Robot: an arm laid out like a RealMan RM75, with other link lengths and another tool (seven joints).
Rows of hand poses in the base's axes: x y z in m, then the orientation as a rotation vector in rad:
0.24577 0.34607 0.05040 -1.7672 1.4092 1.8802
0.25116 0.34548 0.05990 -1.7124 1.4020 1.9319
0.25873 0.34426 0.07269 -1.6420 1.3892 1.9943
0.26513 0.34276 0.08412 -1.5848 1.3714 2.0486
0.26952 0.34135 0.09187 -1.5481 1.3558 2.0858
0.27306 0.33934 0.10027 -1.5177 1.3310 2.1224
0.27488 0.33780 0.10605 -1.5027 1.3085 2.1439
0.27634 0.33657 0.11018 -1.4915 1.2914 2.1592
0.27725 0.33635 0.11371 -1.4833 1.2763 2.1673
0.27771 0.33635 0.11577 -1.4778 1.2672 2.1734
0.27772 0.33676 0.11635 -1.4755 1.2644 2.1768
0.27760 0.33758 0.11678 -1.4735 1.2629 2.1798
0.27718 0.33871 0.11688 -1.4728 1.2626 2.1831
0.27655 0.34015 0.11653 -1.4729 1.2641 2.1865
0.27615 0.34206 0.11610 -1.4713 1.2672 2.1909
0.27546 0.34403 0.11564 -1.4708 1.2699 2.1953
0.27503 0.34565 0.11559 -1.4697 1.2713 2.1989
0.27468 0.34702 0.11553 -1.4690 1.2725 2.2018
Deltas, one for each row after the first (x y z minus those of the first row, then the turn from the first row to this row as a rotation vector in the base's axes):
0.00539 -0.00059 0.00950 0.0249 0.0430 -0.0127
0.01296 -0.00181 0.02229 0.0580 0.0959 -0.0287
0.01936 -0.00331 0.03372 0.0886 0.1405 -0.0378
0.02375 -0.00472 0.04147 0.1104 0.1703 -0.0412
0.02729 -0.00673 0.04987 0.1357 0.1964 -0.0391
0.02911 -0.00827 0.05565 0.1549 0.2093 -0.0347
0.03057 -0.00950 0.05978 0.1693 0.2185 -0.0316
0.03148 -0.00972 0.06331 0.1821 0.2226 -0.0305
0.03194 -0.00972 0.06537 0.1898 0.2260 -0.0295
0.03195 -0.00931 0.06595 0.1922 0.2283 -0.0287
0.03183 -0.00849 0.06638 0.1936 0.2305 -0.0282
0.03141 -0.00736 0.06648 0.1937 0.2329 -0.0269
0.03078 -0.00592 0.06613 0.1921 0.2356 -0.0253
0.03038 -0.00401 0.06570 0.1900 0.2397 -0.0245
0.02969 -0.00204 0.06524 0.1877 0.2435 -0.0229
0.02926 -0.00042 0.06519 0.1866 0.2466 -0.0219
0.02891 0.00095 0.06513 0.1857 0.2491 -0.0210

